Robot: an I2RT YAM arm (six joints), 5 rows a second.
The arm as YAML. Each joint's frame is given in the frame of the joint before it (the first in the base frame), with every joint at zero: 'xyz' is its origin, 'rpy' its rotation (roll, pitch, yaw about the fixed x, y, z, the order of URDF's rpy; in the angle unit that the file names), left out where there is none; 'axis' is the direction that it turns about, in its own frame. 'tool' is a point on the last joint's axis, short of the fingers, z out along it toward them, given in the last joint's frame.
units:
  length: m
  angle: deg
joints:
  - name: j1
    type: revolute
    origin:
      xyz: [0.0, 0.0, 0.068]
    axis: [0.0, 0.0, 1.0]
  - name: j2
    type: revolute
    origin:
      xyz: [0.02, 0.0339, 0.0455]
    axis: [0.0, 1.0, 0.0]
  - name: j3
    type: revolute
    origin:
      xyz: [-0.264, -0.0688, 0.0]
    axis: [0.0, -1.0, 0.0]
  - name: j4
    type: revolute
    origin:
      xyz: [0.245, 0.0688, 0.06]
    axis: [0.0, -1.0, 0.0]
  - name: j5
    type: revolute
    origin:
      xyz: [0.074, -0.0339, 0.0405]
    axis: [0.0, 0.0, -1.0]
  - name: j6
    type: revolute
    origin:
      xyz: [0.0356, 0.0, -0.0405]
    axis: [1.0, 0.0, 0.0]
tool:
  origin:
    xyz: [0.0, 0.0, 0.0]
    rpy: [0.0, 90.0, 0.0]
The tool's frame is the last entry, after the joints.
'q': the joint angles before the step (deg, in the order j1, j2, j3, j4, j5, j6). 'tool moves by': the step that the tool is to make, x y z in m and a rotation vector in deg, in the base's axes. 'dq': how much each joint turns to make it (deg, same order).
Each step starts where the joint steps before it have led.
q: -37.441 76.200 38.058 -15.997 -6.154 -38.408
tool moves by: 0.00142 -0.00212 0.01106 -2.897 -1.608 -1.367
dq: 0.085 -1.402 0.873 0.793 1.934 0.351
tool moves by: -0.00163 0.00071 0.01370 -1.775 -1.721 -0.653
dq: 0.003 -2.369 0.968 -0.875 0.703 0.265
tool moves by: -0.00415 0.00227 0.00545 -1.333 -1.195 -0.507
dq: -0.090 -2.116 -0.609 0.257 0.527 0.085
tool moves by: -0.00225 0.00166 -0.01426 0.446 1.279 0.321
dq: 0.002 0.878 -2.459 2.024 0.097 -0.522
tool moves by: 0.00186 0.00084 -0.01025 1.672 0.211 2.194
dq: 0.088 1.668 -1.060 1.489 -2.290 -0.795
